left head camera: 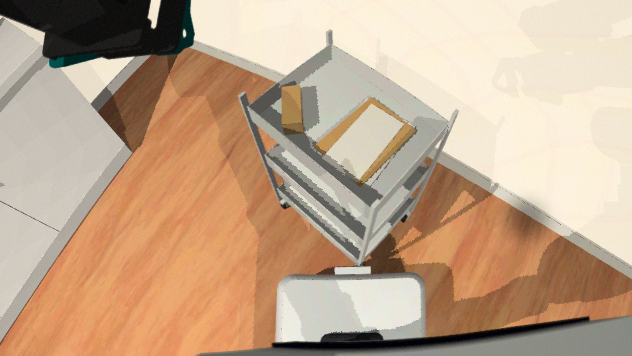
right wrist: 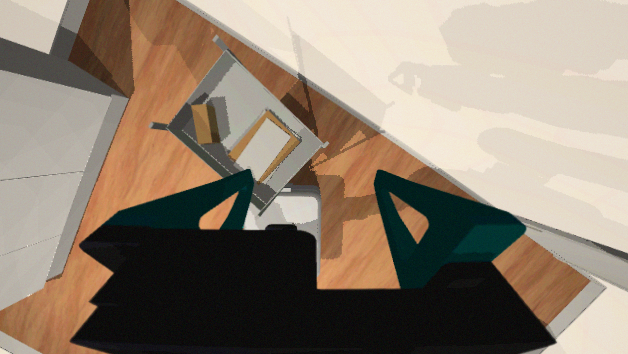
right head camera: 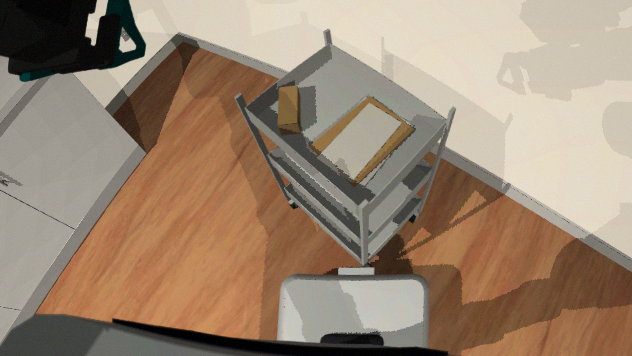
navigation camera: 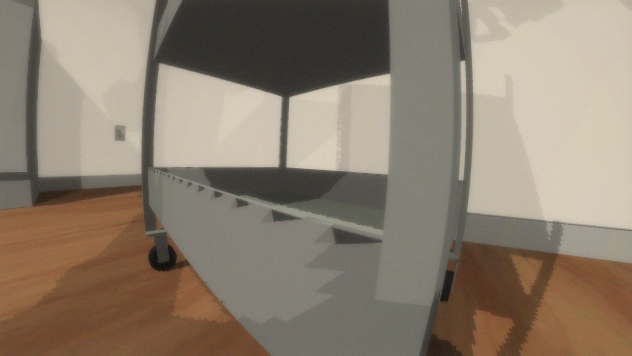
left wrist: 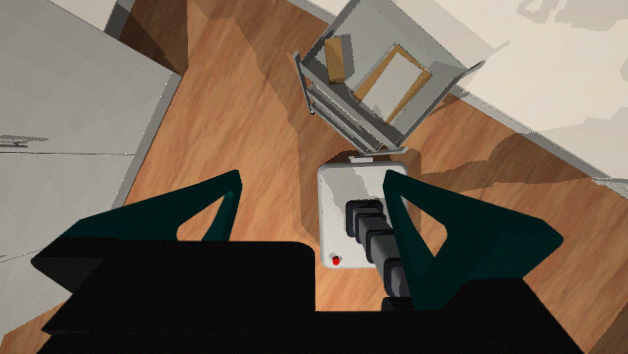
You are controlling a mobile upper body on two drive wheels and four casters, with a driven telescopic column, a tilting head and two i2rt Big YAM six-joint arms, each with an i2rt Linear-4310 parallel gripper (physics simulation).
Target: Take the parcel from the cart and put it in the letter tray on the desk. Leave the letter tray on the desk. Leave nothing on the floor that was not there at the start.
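Places are measured from the left arm's base along level axes (x ahead, y left, z up), in centimetres.
Pixels of known places: left gripper, fingertip midpoint: [left head camera: 150, 43] [right head camera: 111, 55] [left wrist: 312, 177]; right gripper, fingertip midpoint: [right wrist: 313, 176].
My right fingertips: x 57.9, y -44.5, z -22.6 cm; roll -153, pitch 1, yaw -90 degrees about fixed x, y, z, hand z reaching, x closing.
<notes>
For each thing: its middle in the pictures, then the offset to it from my right fingertips. "*": a spot on its surface instead.
- small brown box, body centre: [left head camera: 292, 109] [right head camera: 289, 109] [left wrist: 334, 62] [right wrist: 206, 125] dx +10.2, dy +39.3, dz -49.6 cm
- Grey panelled furniture, surface spot: [left head camera: 30, 165] * dx +2.9, dy +157.6, dz -63.3 cm
The parcel, a small brown box [left head camera: 291, 107] [right head camera: 288, 107] [left wrist: 335, 60] [right wrist: 202, 122], lies at the left side of the top shelf of the grey cart [left head camera: 369, 230] [right head camera: 364, 230] [left wrist: 355, 112] [right wrist: 242, 90] [navigation camera: 420, 150]. My left gripper [left wrist: 312, 177] is open and empty, apart from the cart; part of it shows at the upper left of both head views. My right gripper [right wrist: 313, 176] is open and empty, with the cart below and beyond its fingers in the right wrist view. The letter tray does not show, and I cannot make out the desk.
Flat brown and white envelopes [left head camera: 367, 137] [right head camera: 362, 132] [left wrist: 395, 85] [right wrist: 265, 145] lie beside the parcel. My white base [left head camera: 357, 305] [right head camera: 355, 305] stands close to the cart's near corner. Grey panelled furniture [left head camera: 30, 165] [right head camera: 40, 160] [left wrist: 75, 100] is at the left. A pale wall stands behind the cart.
</notes>
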